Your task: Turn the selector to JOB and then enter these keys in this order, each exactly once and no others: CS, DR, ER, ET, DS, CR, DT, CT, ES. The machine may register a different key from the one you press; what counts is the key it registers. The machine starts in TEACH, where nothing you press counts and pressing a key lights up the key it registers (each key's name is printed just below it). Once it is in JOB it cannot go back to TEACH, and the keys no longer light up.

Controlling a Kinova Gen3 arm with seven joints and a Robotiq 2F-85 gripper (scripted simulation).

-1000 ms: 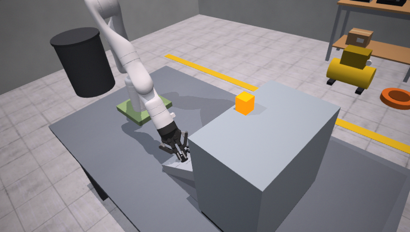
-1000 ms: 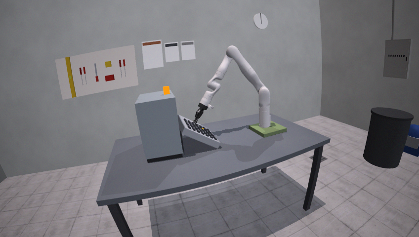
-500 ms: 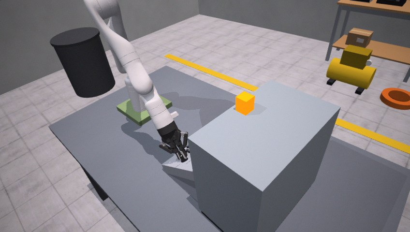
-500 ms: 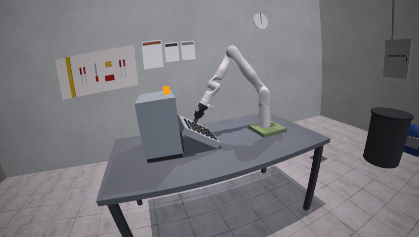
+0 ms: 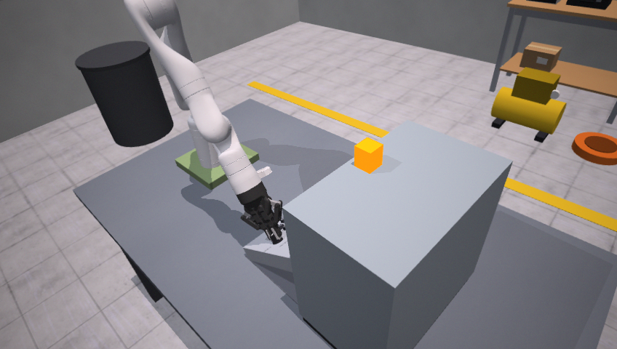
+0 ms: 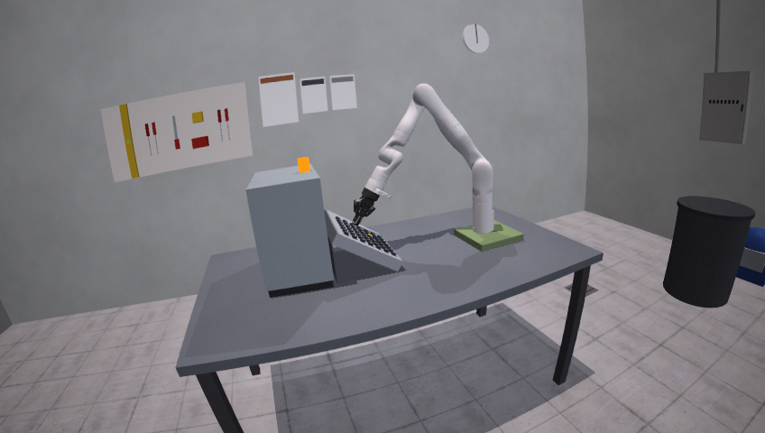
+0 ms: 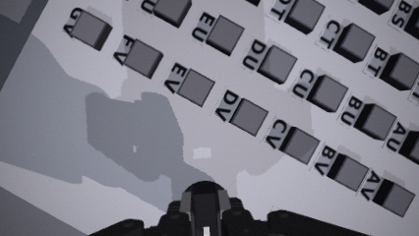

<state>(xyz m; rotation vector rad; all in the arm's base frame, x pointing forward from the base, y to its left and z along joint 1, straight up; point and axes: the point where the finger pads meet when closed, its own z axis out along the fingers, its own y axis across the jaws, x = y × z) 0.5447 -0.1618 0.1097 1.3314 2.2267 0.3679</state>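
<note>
Now: hand 1 cm short of the black selector knob and 1 cm above it. The rest, counted from my hand: sloped key panel: 4 cm ahead, 11 cm to the left, 6 cm below.
</note>
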